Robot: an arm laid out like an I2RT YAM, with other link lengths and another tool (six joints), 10 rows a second.
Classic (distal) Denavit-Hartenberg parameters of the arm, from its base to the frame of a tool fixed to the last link. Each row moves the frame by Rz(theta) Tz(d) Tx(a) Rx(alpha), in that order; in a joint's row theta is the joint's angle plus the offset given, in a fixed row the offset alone. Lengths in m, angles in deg.
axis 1: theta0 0  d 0.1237  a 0.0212  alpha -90
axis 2: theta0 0  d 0  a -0.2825  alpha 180
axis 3: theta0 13.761  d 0  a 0.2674  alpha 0
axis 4: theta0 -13.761  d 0.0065  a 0.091  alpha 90
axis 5: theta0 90  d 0.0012  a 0  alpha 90
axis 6: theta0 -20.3  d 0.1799  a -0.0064  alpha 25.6
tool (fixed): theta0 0  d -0.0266  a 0  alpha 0
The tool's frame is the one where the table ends.
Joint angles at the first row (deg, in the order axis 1, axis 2, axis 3, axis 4, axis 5, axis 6):
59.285, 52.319, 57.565, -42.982, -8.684, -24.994
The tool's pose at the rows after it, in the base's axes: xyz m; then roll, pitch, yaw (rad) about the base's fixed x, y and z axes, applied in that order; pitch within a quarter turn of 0, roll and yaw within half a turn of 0:
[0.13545 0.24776 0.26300 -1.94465 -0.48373 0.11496]
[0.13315 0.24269 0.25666 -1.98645 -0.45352 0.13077]
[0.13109 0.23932 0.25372 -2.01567 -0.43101 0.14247]
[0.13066 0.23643 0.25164 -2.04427 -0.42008 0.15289]
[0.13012 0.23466 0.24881 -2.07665 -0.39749 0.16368]
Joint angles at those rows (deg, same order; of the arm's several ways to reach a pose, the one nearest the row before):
58.582, 53.174, 57.855, -45.619, -8.723, -24.813
58.447, 53.879, 58.526, -48.327, -8.708, -24.767
58.447, 54.540, 59.380, -50.499, -8.701, -24.708
58.447, 55.184, 60.159, -52.221, -8.298, -24.984
58.448, 56.448, 61.291, -54.223, -8.124, -24.978

